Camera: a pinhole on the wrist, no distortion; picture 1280 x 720 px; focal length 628.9 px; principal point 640.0 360.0 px. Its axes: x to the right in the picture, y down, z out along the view. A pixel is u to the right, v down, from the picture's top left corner.
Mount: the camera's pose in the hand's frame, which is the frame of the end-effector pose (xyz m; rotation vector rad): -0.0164 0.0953 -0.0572 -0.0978 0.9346 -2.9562
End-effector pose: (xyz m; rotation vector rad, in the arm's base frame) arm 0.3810 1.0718 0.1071 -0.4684 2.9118 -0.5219
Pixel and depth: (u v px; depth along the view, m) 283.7 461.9 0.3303
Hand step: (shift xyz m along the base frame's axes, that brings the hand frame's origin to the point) -0.1144 -0.2314 -0.1318
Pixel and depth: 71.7 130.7 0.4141
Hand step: -0.2931 -0.2332 -0.3596
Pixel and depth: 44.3 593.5 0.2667
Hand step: -0.1890 -0.2234 -0.0628
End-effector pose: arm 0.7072 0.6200 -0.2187 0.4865 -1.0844 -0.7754
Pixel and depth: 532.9 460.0 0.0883
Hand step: 0.0066 0.0182 0.0292
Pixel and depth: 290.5 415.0 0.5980
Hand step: -0.3481 -0.4432 0.1819
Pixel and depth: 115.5 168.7 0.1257
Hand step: -0.0136 -0.0335 0.1247
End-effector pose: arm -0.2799 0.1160 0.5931 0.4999 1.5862 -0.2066
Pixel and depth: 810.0 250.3 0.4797
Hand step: 0.2995 -0.2916 0.0566
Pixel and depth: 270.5 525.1 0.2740
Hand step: 0.0563 -0.1172 -0.1912
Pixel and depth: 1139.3 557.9 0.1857
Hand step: 0.0329 -0.1166 0.1290
